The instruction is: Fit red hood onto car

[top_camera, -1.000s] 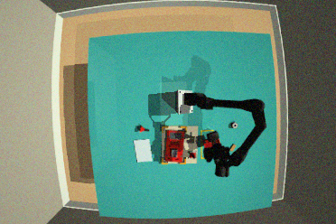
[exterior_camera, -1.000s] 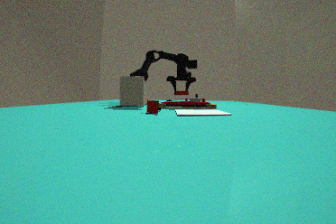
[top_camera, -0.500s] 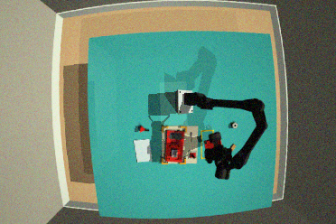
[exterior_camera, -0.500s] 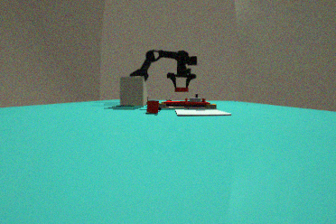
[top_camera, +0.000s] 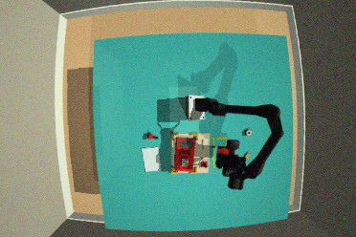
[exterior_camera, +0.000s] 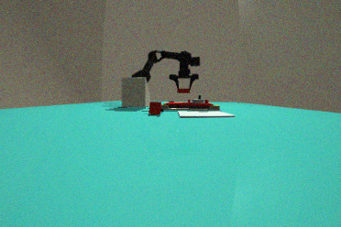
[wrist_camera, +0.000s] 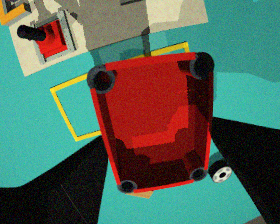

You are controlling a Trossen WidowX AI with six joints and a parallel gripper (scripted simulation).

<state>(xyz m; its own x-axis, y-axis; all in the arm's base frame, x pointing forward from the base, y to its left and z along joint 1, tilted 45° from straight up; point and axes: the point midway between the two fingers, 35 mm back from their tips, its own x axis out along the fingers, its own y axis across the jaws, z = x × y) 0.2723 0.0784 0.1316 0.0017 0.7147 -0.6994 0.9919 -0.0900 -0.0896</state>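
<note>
Right now the hood is 10 mm below my gripper tip. The rest, counted from my gripper tip: grey cylinder (170 mm to the left, 90 mm below, 90 mm behind); tan block (160 mm to the left, 90 mm below, 60 mm ahead); white flat plate (430 mm to the right, 90 mm below, 60 mm ahead).
</note>
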